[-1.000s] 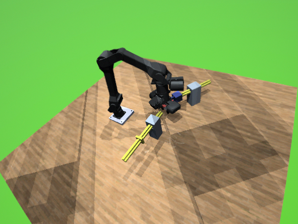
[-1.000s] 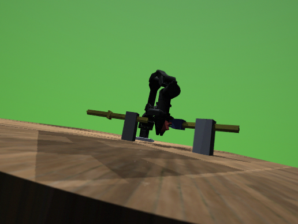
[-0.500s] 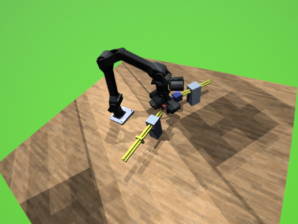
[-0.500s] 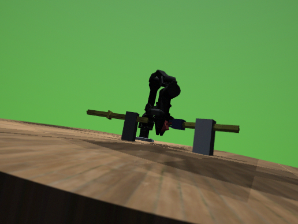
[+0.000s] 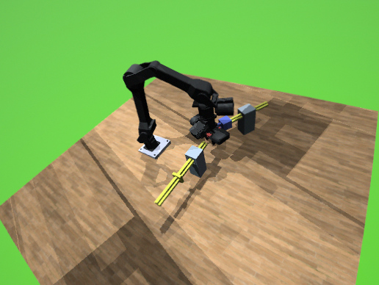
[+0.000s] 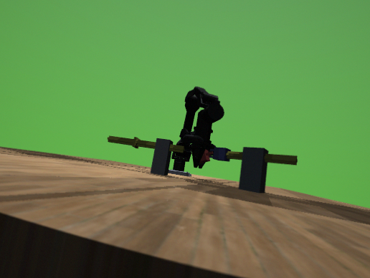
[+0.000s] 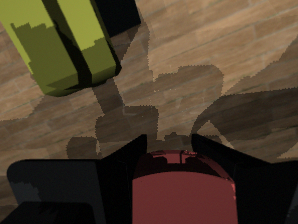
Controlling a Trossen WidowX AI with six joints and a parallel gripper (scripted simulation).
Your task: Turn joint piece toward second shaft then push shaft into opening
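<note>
Now: the red joint piece 10 mm to the left of my gripper tip and 50 mm above it.
</note>
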